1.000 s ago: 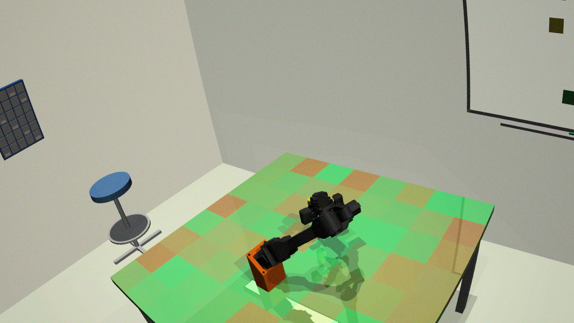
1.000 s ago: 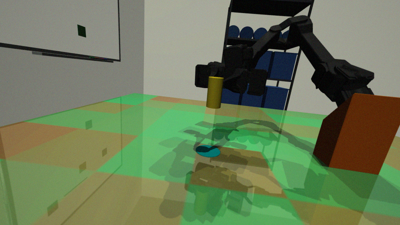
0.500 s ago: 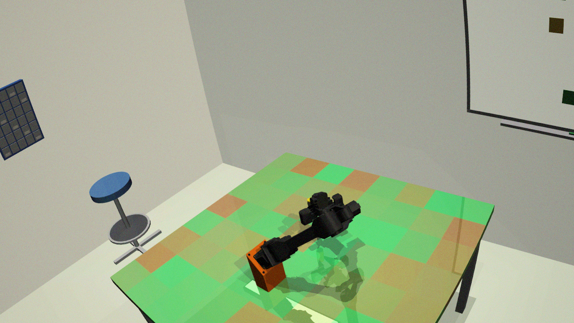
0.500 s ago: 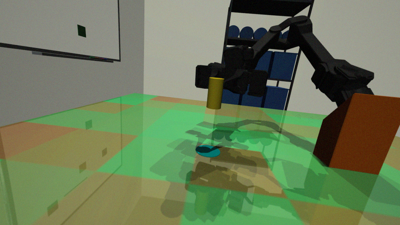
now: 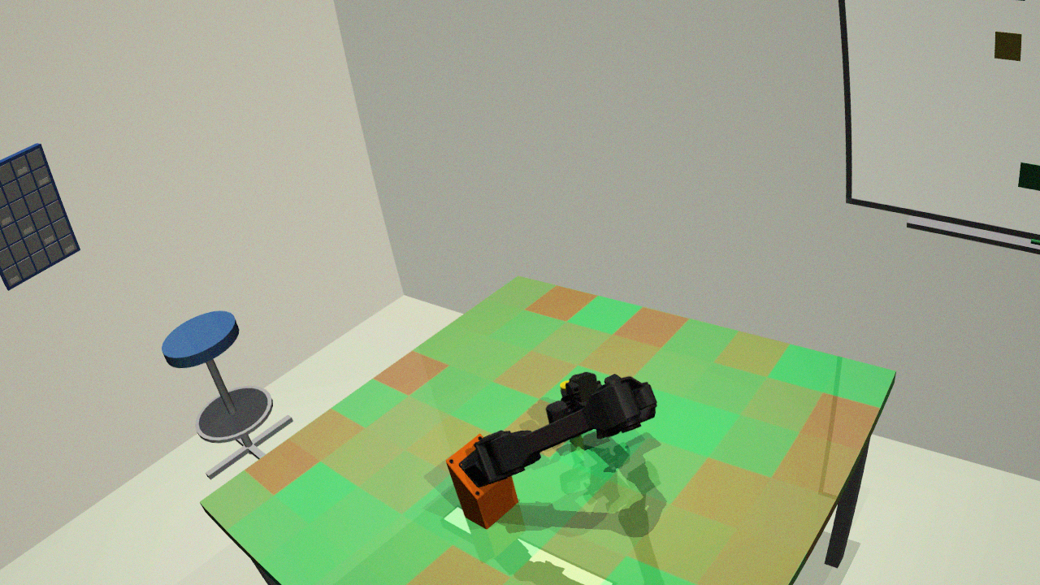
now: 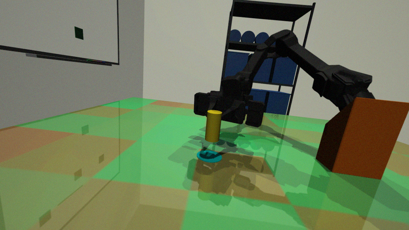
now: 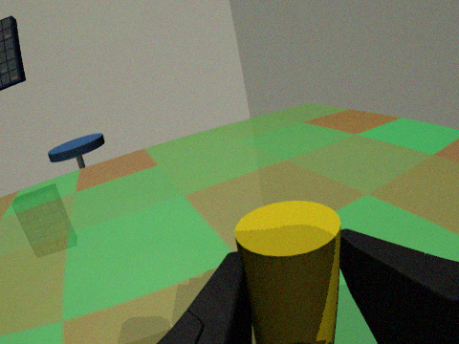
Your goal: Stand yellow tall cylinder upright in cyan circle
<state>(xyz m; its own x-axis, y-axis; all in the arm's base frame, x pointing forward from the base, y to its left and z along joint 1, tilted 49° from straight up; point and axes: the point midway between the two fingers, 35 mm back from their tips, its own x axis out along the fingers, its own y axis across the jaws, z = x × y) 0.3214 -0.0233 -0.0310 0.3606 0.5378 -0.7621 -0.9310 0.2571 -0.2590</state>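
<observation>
The yellow tall cylinder is 2 cm below my gripper tip. Round my gripper tip: cyan circle (10 cm below).
</observation>
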